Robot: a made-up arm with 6 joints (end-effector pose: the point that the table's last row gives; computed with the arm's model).
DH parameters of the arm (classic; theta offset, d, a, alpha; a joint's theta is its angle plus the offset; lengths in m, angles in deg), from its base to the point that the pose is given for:
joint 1: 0 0.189 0 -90
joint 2: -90 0 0.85 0
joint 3: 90 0.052 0 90
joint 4: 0 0.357 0 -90
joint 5: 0 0 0 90
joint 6: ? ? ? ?
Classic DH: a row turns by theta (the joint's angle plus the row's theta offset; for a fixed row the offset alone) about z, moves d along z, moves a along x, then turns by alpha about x.
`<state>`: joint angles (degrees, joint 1 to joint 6).
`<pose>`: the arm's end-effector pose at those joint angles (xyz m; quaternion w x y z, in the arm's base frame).
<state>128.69 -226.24 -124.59 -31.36 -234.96 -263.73</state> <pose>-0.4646 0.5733 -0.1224 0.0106 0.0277 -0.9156 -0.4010</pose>
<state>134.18 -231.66 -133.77 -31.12 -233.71 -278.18</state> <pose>-0.5029 0.5098 -0.0416 0.0426 0.1500 -0.8599 -0.4860</pose>
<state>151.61 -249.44 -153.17 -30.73 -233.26 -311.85</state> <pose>-0.5803 0.3067 0.1562 0.0986 0.3438 -0.6073 -0.7095</pose>
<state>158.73 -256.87 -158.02 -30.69 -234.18 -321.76</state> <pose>-0.5931 0.2248 0.2274 0.1175 0.3544 -0.5074 -0.7766</pose>
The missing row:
joint 6: 0 0.112 0 0
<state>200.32 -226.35 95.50 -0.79 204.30 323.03</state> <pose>-0.4059 -0.2064 -0.5993 0.1094 -0.5255 -0.2853 0.7940</pose>
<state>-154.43 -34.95 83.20 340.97 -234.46 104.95</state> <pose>0.2007 0.0713 1.0158 0.0055 -0.6919 0.7084 0.1396</pose>
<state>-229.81 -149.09 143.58 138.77 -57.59 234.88</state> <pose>0.2698 -0.3034 -0.1183 0.2626 -0.1052 0.4378 0.8534</pose>
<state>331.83 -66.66 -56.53 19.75 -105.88 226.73</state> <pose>-0.8725 0.4849 0.2623 0.1014 0.6958 -0.5655 0.4311</pose>
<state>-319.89 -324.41 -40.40 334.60 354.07 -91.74</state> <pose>0.3036 0.3303 1.3461 0.7786 0.0825 -0.0392 -0.6208</pose>
